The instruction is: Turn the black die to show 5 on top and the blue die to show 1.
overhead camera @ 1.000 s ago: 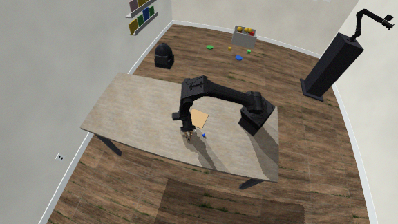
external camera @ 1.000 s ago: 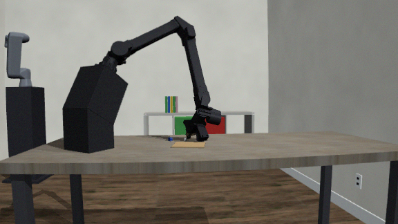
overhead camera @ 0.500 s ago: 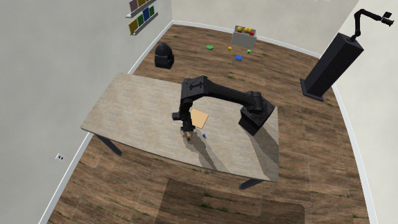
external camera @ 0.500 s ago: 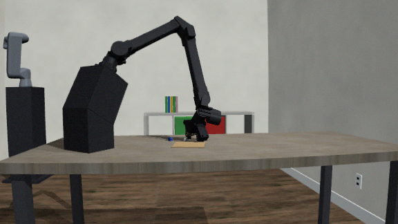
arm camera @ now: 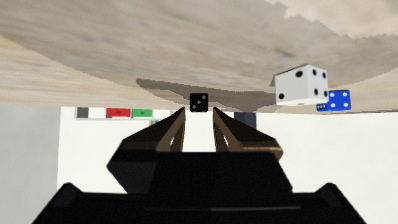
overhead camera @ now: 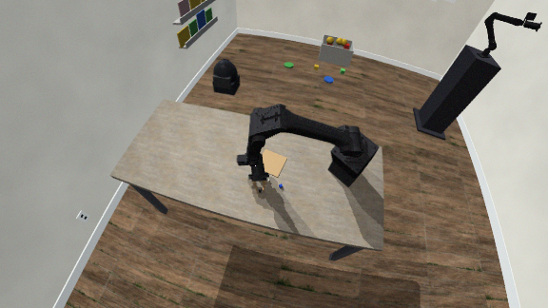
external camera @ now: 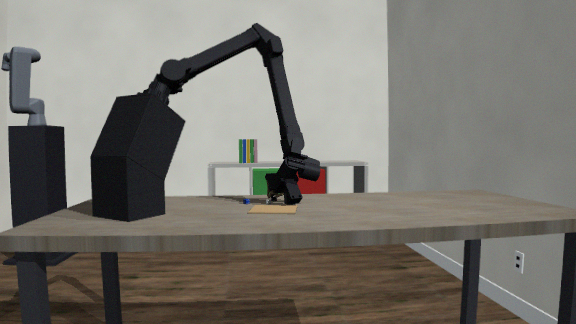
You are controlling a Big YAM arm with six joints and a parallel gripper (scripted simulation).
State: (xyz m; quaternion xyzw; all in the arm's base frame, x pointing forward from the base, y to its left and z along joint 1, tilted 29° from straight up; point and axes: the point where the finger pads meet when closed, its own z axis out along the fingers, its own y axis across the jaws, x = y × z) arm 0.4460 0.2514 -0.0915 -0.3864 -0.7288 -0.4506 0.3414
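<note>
The black die is 1 cm to the right of my hand and 1 cm below it. Round my hand: blue die (9 cm behind, 7 cm to the right, 1 cm below); then white die (8 cm to the right, 2 cm behind, 1 cm below); then tan mat (20 cm to the right, 2 cm below).
</note>
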